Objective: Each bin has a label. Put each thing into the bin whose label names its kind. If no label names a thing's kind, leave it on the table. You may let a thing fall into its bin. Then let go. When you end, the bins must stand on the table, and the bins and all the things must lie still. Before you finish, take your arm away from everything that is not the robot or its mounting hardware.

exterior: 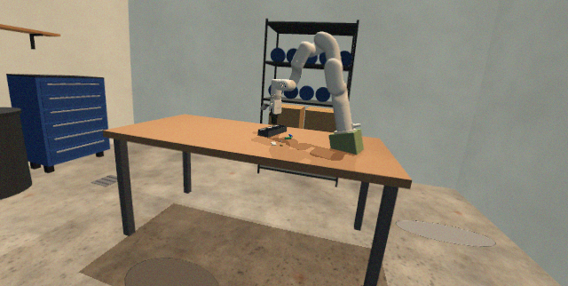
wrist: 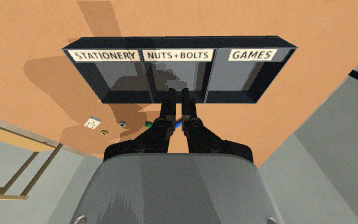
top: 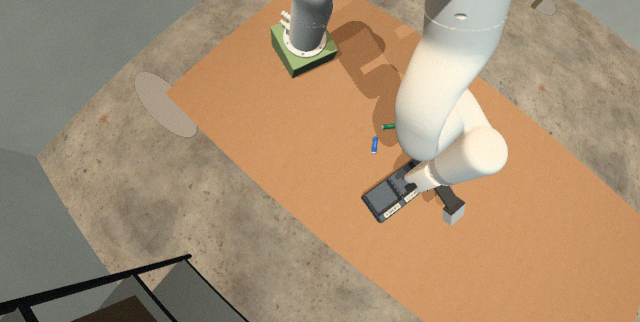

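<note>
The dark three-part bin is 7 cm below my hand. The rest, counted from my hand: blue battery (13 cm behind, 8 cm below, 5 cm to the left); then green battery (12 cm to the left, 12 cm behind, 8 cm below); then metal nut (20 cm to the left, 8 cm below, 8 cm behind).
</note>
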